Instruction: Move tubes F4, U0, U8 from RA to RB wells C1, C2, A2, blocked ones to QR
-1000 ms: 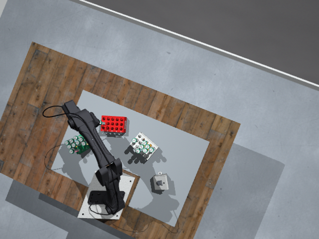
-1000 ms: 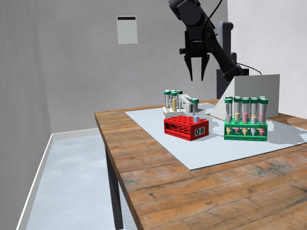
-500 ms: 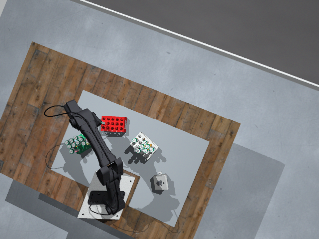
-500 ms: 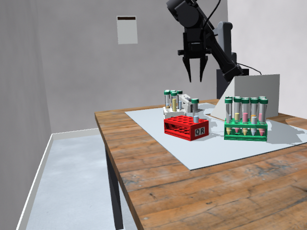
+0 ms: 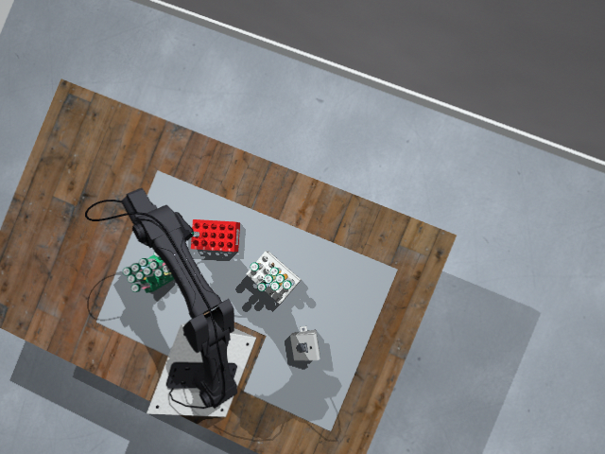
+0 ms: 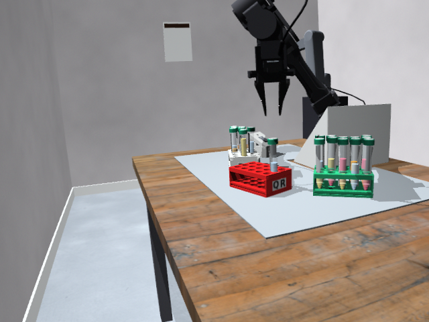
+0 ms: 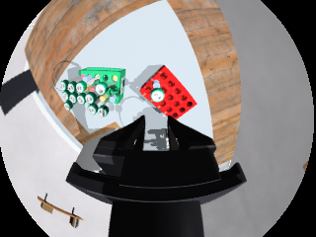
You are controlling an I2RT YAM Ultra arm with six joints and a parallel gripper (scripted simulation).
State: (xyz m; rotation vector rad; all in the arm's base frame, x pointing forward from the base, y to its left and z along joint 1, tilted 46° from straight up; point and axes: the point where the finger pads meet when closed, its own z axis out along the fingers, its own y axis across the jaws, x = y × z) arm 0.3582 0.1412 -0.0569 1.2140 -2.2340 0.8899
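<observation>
The tube with yellow filling is 190 mm to the right of my hand, 120 mm below it and 20 mm behind it. The rest, counted from my hand: red rack QR (160 mm below, 40 mm to the right, 10 mm ahead); tube (120 mm below, 10 mm to the left, 10 mm ahead); white rack RB (240 mm to the right, 160 mm below, 50 mm behind).
</observation>
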